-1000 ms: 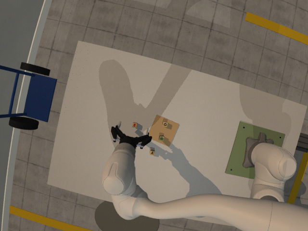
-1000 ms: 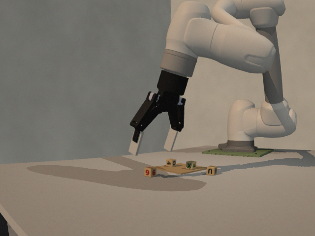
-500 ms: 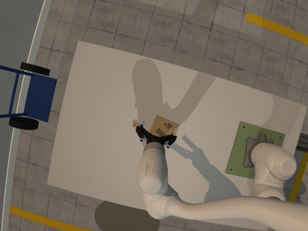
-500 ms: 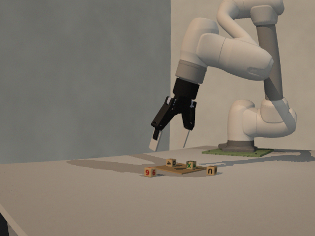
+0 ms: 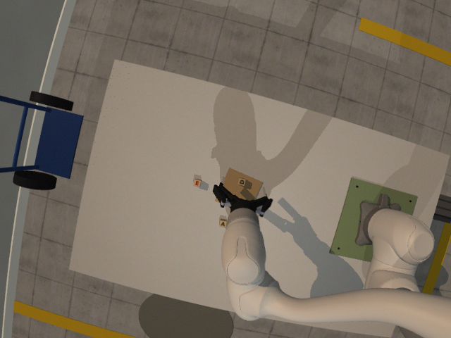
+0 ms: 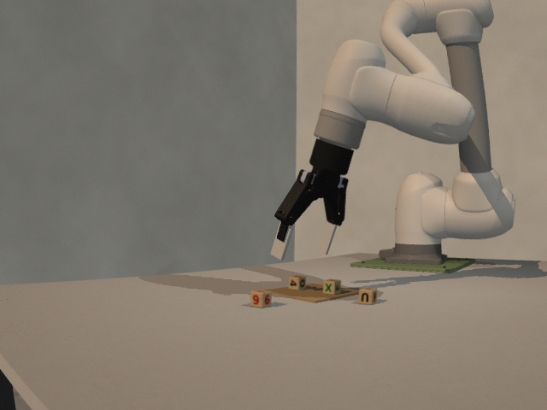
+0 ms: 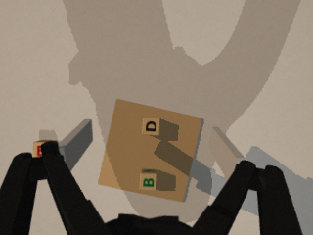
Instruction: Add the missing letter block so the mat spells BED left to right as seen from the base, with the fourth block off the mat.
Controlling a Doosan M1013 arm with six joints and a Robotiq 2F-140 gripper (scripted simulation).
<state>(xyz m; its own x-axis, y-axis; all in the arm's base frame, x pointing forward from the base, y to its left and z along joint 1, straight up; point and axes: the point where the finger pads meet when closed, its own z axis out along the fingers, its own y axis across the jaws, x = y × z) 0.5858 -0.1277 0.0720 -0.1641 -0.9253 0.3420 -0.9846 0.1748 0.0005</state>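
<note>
Right now my hand is 17 cm short of the E block, 1 cm to the right of it and 7 cm above it. Also, from my hand: tan mat: 1 cm ahead, 3 cm to the left, 8 cm below; B block: 1 cm ahead, 7 cm to the left, 7 cm below; D block: 1 cm to the right, 7 cm below.
</note>
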